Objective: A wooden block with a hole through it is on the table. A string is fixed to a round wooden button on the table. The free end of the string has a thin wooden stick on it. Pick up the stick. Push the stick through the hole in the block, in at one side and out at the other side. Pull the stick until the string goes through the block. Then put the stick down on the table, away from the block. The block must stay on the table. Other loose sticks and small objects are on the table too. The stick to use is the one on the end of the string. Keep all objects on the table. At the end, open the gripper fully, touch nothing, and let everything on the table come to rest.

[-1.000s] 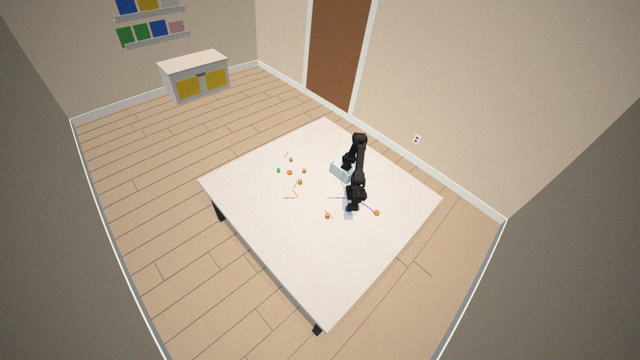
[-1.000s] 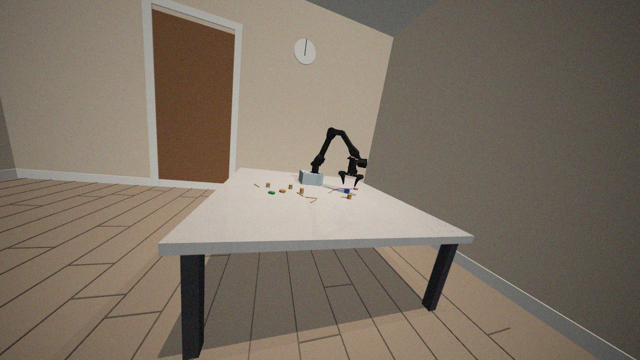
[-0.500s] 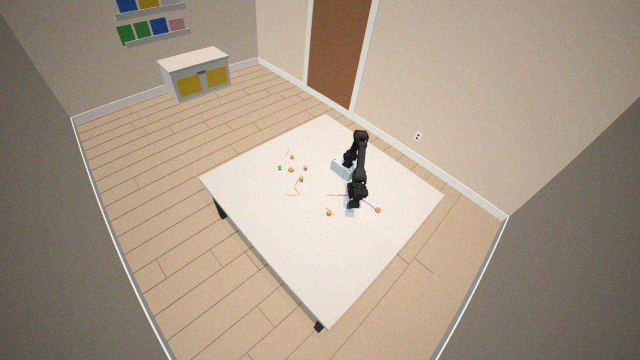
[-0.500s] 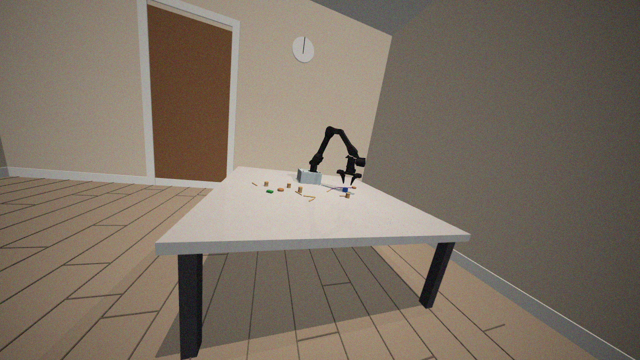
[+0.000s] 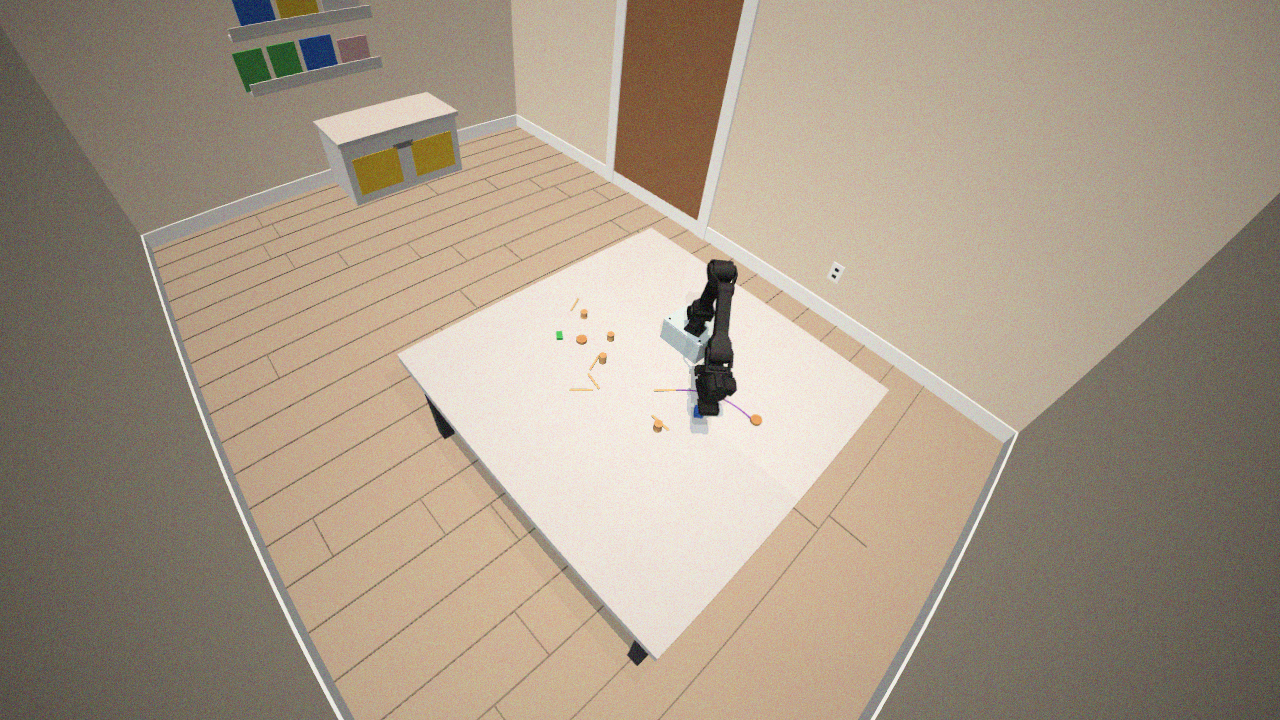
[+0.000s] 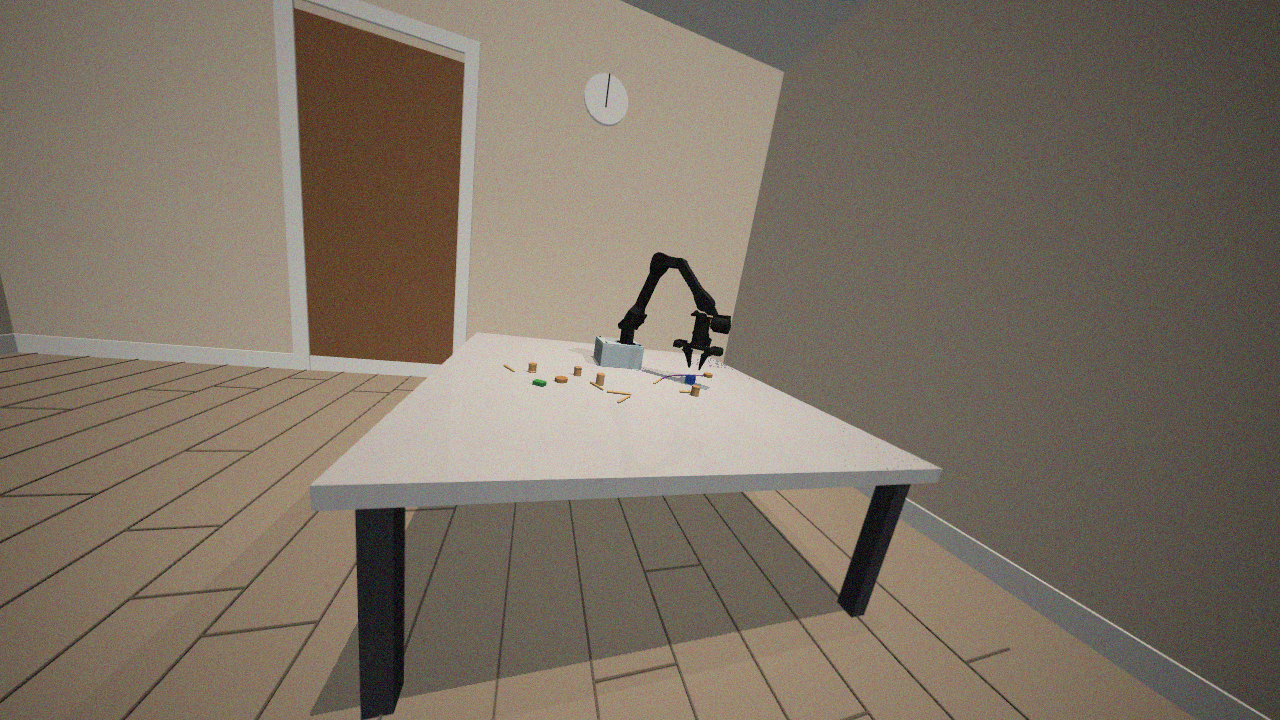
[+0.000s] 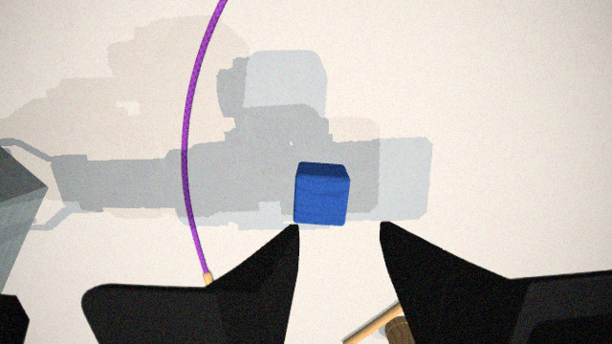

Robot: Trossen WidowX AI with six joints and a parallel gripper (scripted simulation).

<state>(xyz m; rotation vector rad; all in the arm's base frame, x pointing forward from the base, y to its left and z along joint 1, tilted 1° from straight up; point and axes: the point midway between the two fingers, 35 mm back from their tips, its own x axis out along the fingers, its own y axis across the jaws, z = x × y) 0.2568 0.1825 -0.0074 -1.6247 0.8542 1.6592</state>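
Now: gripper tip 5 cm above the blue wooden block and 1 cm past it. From my gripper tip the other things lie so: thin wooden stick 13 cm to the right, 6 cm below, 3 cm behind; purple string 12 cm to the right, 6 cm below, 4 cm behind; short round wooden block 13 cm ahead, 8 cm to the right, 5 cm below.
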